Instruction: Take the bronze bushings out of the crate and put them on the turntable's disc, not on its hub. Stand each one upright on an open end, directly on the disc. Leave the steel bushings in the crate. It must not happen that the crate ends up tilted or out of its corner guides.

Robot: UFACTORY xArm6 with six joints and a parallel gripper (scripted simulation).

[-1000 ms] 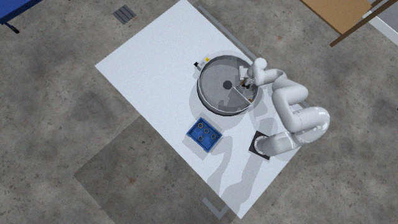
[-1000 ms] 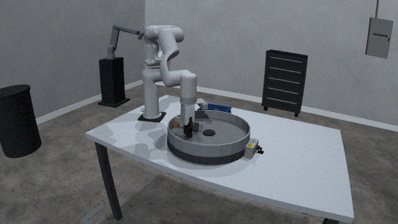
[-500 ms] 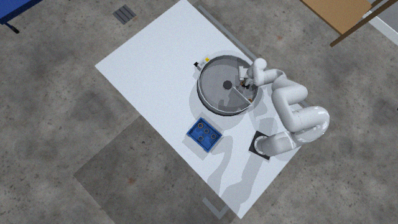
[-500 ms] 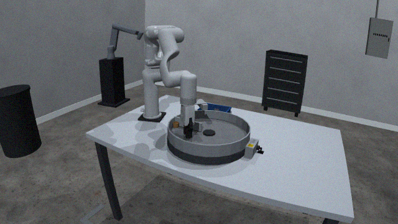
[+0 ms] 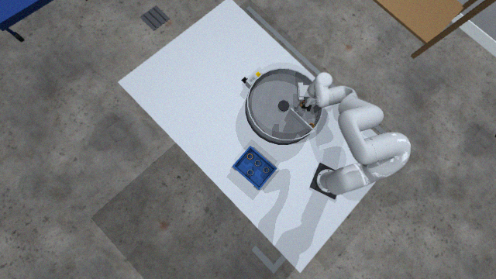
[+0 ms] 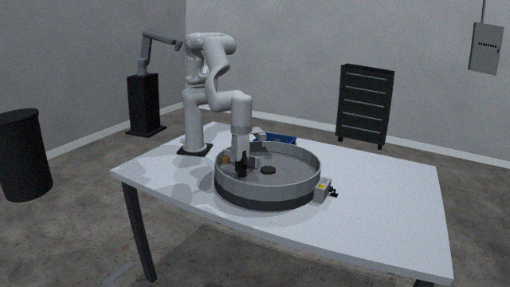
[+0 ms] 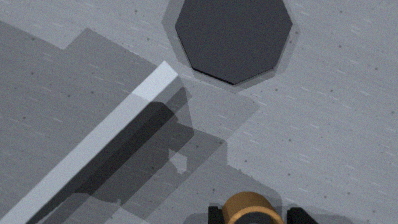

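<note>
Right now the blue crate is 460 mm to the left of my hand, 60 mm below it and 10 mm ahead of it. Also, from my hand: turntable disc (90 mm ahead, 80 mm to the left, 30 mm below).
</note>
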